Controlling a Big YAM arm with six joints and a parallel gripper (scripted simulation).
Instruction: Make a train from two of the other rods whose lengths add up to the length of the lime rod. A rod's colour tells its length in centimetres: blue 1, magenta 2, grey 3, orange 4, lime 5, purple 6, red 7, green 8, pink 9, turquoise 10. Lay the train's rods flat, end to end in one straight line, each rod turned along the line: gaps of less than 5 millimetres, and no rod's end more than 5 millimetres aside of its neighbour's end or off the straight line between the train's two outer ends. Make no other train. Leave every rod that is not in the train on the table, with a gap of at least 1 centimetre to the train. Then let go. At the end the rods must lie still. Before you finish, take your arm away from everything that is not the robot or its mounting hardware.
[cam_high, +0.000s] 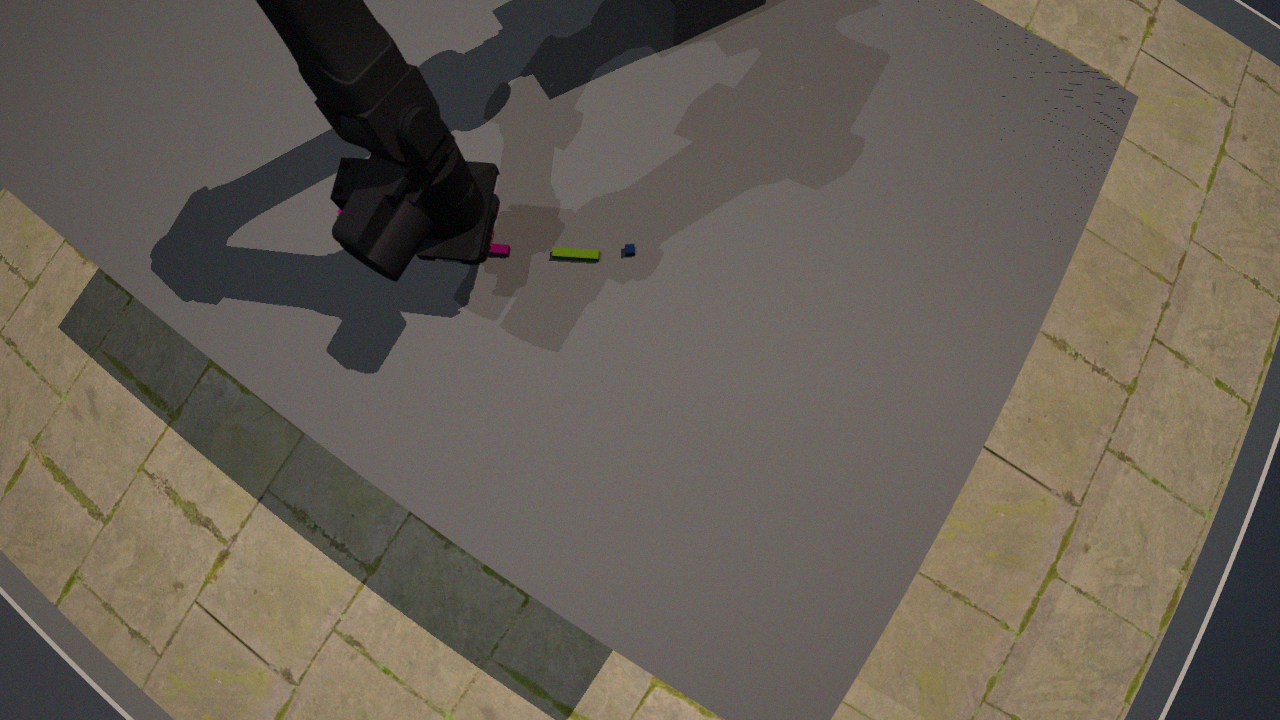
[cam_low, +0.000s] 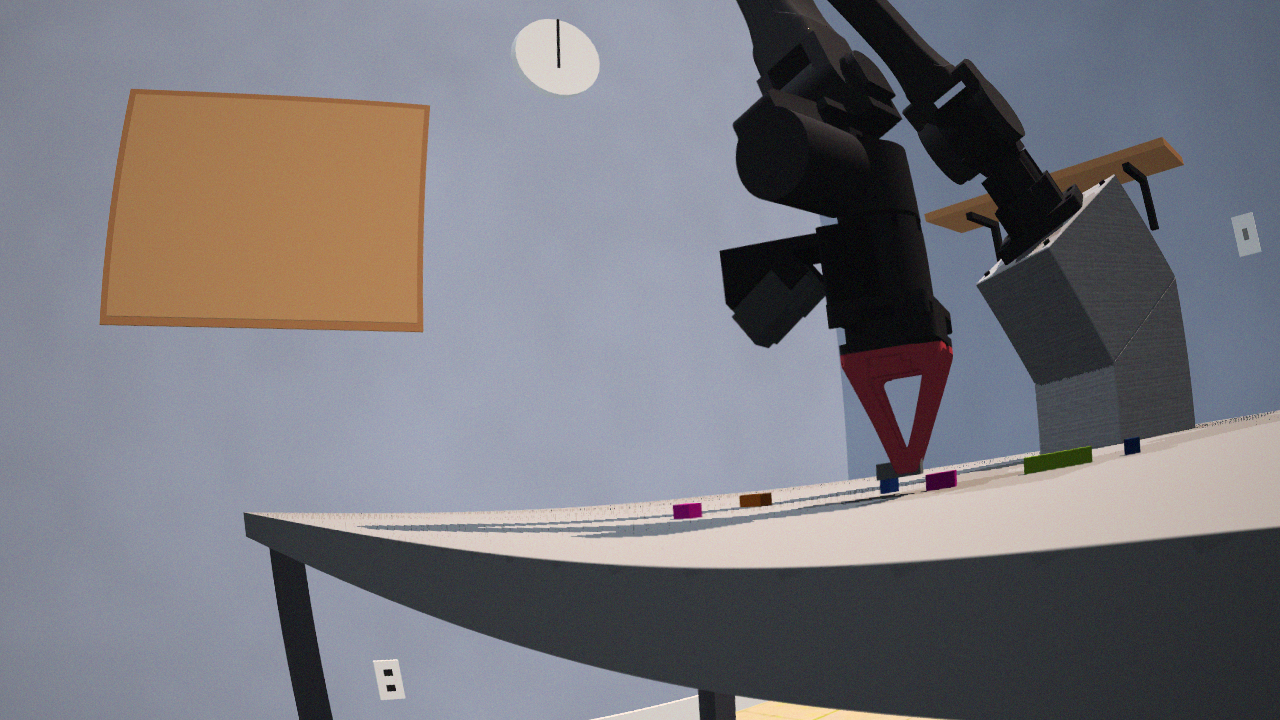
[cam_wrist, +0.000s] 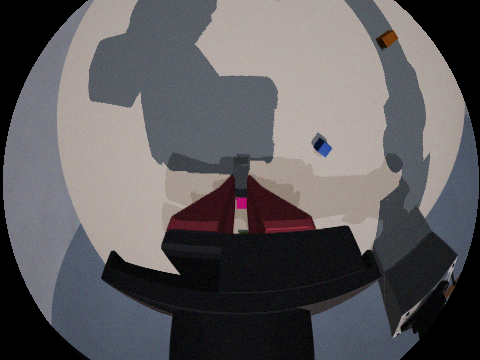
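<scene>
Now: the lime rod 2 cm behind my hand, 10 cm to the left of it and 2 cm below it. The rest, counted from my hand: grey rod 1 cm to the right, 1 cm below; orange rod 11 cm behind, 18 cm to the right, 2 cm below.
</scene>
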